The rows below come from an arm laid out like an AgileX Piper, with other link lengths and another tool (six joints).
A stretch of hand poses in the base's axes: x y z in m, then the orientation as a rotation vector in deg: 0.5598, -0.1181, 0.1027, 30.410, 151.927, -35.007; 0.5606, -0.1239, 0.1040, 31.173, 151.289, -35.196; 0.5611, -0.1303, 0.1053, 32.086, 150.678, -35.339; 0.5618, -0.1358, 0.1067, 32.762, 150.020, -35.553; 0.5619, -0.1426, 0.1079, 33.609, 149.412, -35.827; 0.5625, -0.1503, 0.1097, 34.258, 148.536, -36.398; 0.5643, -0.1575, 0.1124, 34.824, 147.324, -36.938; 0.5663, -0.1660, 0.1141, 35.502, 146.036, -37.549; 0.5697, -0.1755, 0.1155, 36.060, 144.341, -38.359; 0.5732, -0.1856, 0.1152, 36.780, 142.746, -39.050; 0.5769, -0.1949, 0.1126, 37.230, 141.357, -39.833; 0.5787, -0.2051, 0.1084, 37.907, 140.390, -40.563; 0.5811, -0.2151, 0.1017, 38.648, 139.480, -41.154; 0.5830, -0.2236, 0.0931, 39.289, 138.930, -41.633; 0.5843, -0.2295, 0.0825, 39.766, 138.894, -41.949; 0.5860, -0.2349, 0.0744, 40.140, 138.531, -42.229
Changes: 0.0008, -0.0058, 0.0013, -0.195, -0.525, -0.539; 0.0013, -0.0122, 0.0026, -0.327, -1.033, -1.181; 0.0020, -0.0177, 0.0040, -0.557, -1.561, -1.669; 0.0021, -0.0245, 0.0052, -0.781, -2.016, -2.294; 0.0027, -0.0322, 0.0070, -1.311, -2.621, -2.825; 0.0045, -0.0394, 0.0097, -1.943, -3.543, -3.285; 0.0065, -0.0479, 0.0114, -2.627, -4.500, -3.844; 0.0099, -0.0574, 0.0128, -3.595, -5.758, -4.351; 0.0134, -0.0675, 0.0125, -4.431, -6.949, -4.968; 0.0171, -0.0768, 0.0099, -5.310, -7.921, -5.418; 0.0189, -0.0870, 0.0057, -5.978, -8.509, -6.035; 0.0213, -0.0970, -0.0010, -6.527, -9.083, -6.680; 0.0232, -0.1055, -0.0096, -6.902, -9.372, -7.235; 0.0245, -0.1114, -0.0202, -7.029, -9.260, -7.642; 0.0262, -0.1168, -0.0283, -7.262, -9.462, -7.968
